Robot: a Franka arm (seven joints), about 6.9 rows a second.
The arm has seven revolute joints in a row. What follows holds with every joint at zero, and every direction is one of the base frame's. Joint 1 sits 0.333 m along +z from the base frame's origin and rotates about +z. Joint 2 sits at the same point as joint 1 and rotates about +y. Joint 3 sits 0.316 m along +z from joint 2 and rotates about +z. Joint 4 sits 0.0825 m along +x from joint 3 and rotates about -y. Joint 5 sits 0.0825 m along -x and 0.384 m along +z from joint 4 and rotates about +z. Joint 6 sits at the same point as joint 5 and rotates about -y. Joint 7 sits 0.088 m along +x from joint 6 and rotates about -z. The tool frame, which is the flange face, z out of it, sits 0.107 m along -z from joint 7; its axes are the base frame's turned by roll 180, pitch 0 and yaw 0 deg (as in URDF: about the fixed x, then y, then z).
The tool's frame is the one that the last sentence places.
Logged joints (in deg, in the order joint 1, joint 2, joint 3, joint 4, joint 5, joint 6, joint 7), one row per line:
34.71 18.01 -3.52 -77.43 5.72 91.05 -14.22
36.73 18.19 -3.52 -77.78 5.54 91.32 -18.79
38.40 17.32 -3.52 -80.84 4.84 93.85 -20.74
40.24 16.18 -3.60 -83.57 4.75 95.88 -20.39
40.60 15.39 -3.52 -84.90 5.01 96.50 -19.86
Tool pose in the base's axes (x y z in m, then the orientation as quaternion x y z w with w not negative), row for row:
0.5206 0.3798 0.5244 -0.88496 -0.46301 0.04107 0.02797
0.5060 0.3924 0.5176 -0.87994 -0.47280 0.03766 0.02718
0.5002 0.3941 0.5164 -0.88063 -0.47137 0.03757 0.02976
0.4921 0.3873 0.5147 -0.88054 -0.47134 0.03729 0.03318
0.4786 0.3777 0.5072 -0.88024 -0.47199 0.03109 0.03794
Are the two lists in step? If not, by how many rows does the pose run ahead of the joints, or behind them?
The pose runs 2 rows ahead of the joints: the pose in row i belongs to the joints in row i + 2.
